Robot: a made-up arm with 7 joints. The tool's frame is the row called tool.
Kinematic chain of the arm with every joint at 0, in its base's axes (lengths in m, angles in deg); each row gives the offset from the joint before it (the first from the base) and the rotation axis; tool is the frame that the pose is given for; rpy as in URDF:
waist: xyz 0 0 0.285 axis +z
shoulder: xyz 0 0 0 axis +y
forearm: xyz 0 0 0.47 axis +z
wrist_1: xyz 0.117 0 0 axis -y
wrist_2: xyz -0.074 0 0.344 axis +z
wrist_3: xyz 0 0 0 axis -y
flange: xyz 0.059 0 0 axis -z
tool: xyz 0 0 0 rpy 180 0 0
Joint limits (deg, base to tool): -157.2..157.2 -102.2..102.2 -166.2..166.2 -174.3..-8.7 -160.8..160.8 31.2..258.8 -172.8..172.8
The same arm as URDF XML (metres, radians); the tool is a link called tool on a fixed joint. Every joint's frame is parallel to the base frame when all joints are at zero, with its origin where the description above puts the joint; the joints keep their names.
<robot name="arm">
  <link name="base_link"/>
  <link name="link1"/>
  <link name="link2"/>
  <link name="link3"/>
  <link name="link4"/>
  <link name="link5"/>
  <link name="link6"/>
  <link name="link7"/>
  <link name="tool"/>
  <joint name="waist" type="revolute">
    <parent link="base_link"/>
    <child link="link1"/>
    <origin xyz="0 0 0.285"/>
    <axis xyz="0 0 1"/>
    <limit lower="-2.7437" upper="2.7437"/>
  </joint>
  <joint name="shoulder" type="revolute">
    <parent link="link1"/>
    <child link="link2"/>
    <origin xyz="0 0 0"/>
    <axis xyz="0 1 0"/>
    <limit lower="-1.7837" upper="1.7837"/>
  </joint>
  <joint name="forearm" type="revolute">
    <parent link="link2"/>
    <child link="link3"/>
    <origin xyz="0 0 0.47"/>
    <axis xyz="0 0 1"/>
    <limit lower="-2.9007" upper="2.9007"/>
  </joint>
  <joint name="wrist_1" type="revolute">
    <parent link="link3"/>
    <child link="link4"/>
    <origin xyz="0.117 0 0"/>
    <axis xyz="0 -1 0"/>
    <limit lower="-3.0421" upper="-0.1518"/>
  </joint>
  <joint name="wrist_2" type="revolute">
    <parent link="link4"/>
    <child link="link5"/>
    <origin xyz="-0.074 0 0.344"/>
    <axis xyz="0 0 1"/>
    <limit lower="-2.8065" upper="2.8065"/>
  </joint>
  <joint name="wrist_3" type="revolute">
    <parent link="link5"/>
    <child link="link6"/>
    <origin xyz="0 0 0"/>
    <axis xyz="0 -1 0"/>
    <limit lower="0.5445" upper="4.5169"/>
  </joint>
  <joint name="flange" type="revolute">
    <parent link="link6"/>
    <child link="link7"/>
    <origin xyz="0.059 0 0"/>
    <axis xyz="0 0 -1"/>
    <limit lower="-3.0159" upper="3.0159"/>
  </joint>
  <joint name="tool_joint" type="fixed">
    <parent link="link7"/>
    <child link="tool"/>
    <origin xyz="0 0 0" rpy="3.1416 0 0"/>
  </joint>
</robot>

